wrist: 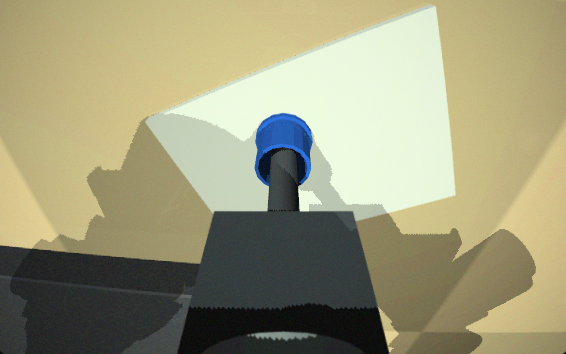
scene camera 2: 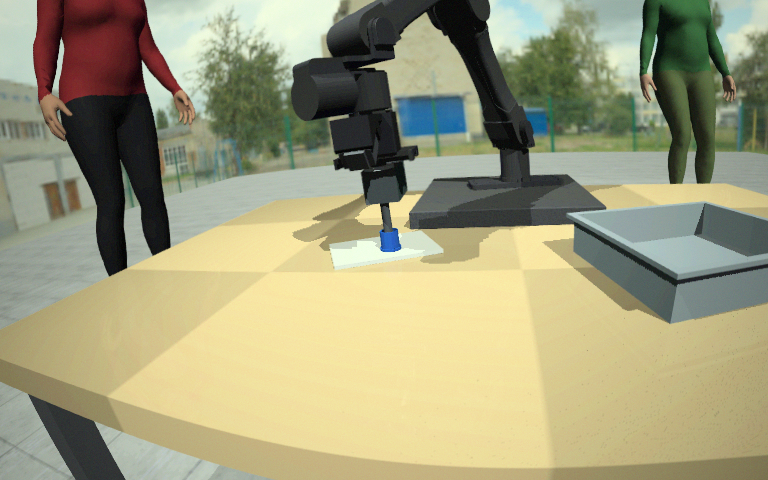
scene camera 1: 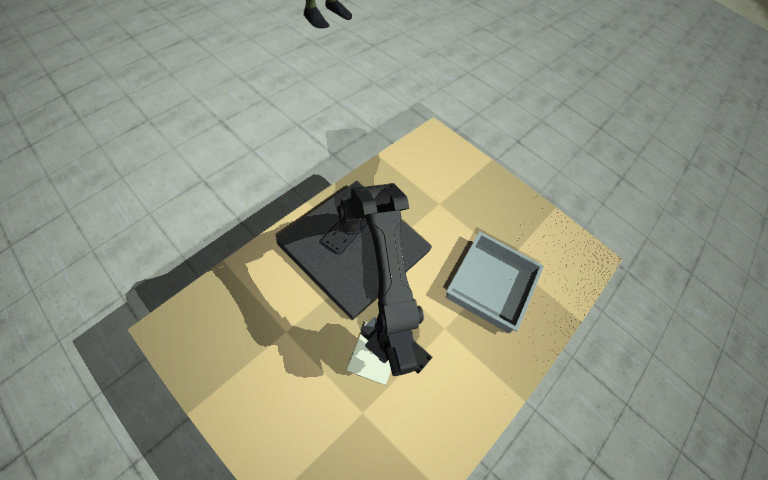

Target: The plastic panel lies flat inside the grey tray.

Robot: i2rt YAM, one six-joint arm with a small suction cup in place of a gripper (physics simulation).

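Places are measured from the arm's base along level axes (x right, y ahead, z up), in metres.
Pixels of known places: hand, tool point: [wrist: 283,129] [scene camera 2: 392,255]; arm's base, link origin: [scene camera 2: 516,184] [scene camera 1: 350,226].
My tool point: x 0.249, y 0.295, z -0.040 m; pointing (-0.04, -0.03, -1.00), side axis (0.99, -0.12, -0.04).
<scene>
For each thing: its top centre in the pictures, then the offset to it from my tool point. Level surfaces: height alone.
- pale plastic panel, top centre: [wrist: 312,160] [scene camera 2: 382,246] [scene camera 1: 375,352] dx +0.014, dy -0.015, dz +0.010 m
- tan checked table, surface height: dz +0.005 m
- grey tray, top centre: [scene camera 2: 696,226] [scene camera 1: 497,278] dx -0.364, dy +0.155, dz +0.055 m
The pale plastic panel [scene camera 1: 368,368] [scene camera 2: 358,254] [wrist: 373,116] lies flat on the tan checked table [scene camera 1: 263,429] [scene camera 2: 382,362], in front of the arm's base. My blue suction cup [scene camera 2: 390,241] [wrist: 283,140] stands upright with its rim pressed on the panel near its middle. In the overhead view the wrist [scene camera 1: 401,354] hides the cup and part of the panel. The grey tray [scene camera 1: 474,307] [scene camera 2: 596,248] stands apart to the right, open side up, with nothing in it.
The arm's dark base plate [scene camera 1: 334,276] [scene camera 2: 506,205] lies behind the panel, between it and the table's far edge. A person in red [scene camera 2: 155,143] stands off the table at the left. Another person's feet [scene camera 1: 320,14] show on the tiled floor.
</scene>
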